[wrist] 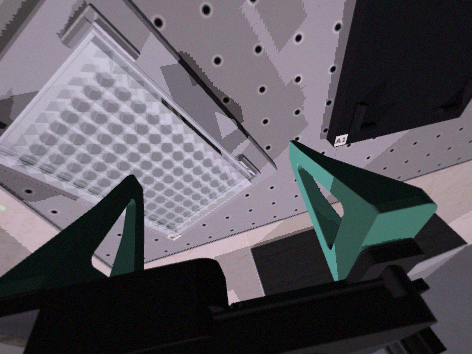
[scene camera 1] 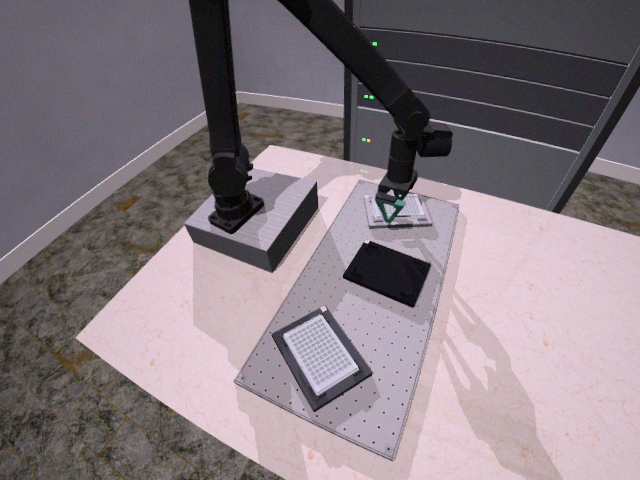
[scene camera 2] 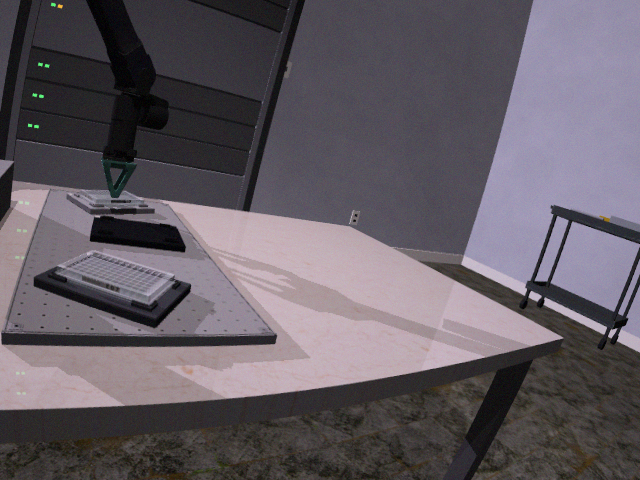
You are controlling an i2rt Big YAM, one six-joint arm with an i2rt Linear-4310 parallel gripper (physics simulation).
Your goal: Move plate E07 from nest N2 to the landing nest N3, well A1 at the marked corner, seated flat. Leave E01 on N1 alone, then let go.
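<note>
A clear well plate (scene camera 1: 413,206) (scene camera 2: 93,196) (wrist: 150,145) sits on the silver nest (scene camera 1: 408,224) (wrist: 200,115) at the back. My gripper (scene camera 1: 393,209) (scene camera 2: 114,195) (wrist: 213,164) is open and empty, low over this plate. In the wrist view the plate is skewed to the fingers, and the left finger overlaps its lower edge. The middle black nest (scene camera 1: 387,272) (scene camera 2: 136,233) (wrist: 410,65) bears no plate; its A1 mark (scene camera 1: 367,241) (wrist: 340,140) is at one corner. Another plate (scene camera 1: 320,353) (scene camera 2: 116,276) sits on the dark grey front nest (scene camera 1: 356,379) (scene camera 2: 103,304). Plate names are not readable.
The nests stand on a perforated grey board (scene camera 1: 382,413) (scene camera 2: 232,315) on the pale table (scene camera 1: 542,310) (scene camera 2: 361,279). The arm's base is on a grey block (scene camera 1: 232,248) beside the board. A dark rack cabinet (scene camera 1: 480,139) (scene camera 2: 196,186) stands behind the table.
</note>
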